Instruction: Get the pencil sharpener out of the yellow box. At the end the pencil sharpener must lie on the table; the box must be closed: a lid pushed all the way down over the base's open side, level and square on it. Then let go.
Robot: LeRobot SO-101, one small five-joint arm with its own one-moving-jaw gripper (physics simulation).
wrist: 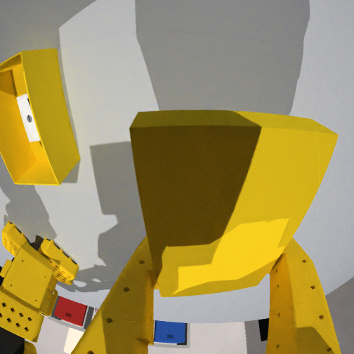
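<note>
The yellow lid (210, 185) fills the middle of the wrist view, closed side towards the camera. My gripper (218, 250) is shut on it, with one jaw pressing on each side of its lower end. The yellow box base (47, 115) is at the left edge, apart from the lid, and part of it is cut off by the frame. Its open side shows. The pencil sharpener (31, 130), white with a dark round screw, is inside the base. How high the lid is above the table is hard to tell.
A second yellow arm (25, 277) with an open-looking two-jaw gripper is at the lower left. A red block (70, 310) and a blue block (170, 332) show beyond the pale table's (105, 85) edge at the bottom. Broad shadows lie across the table.
</note>
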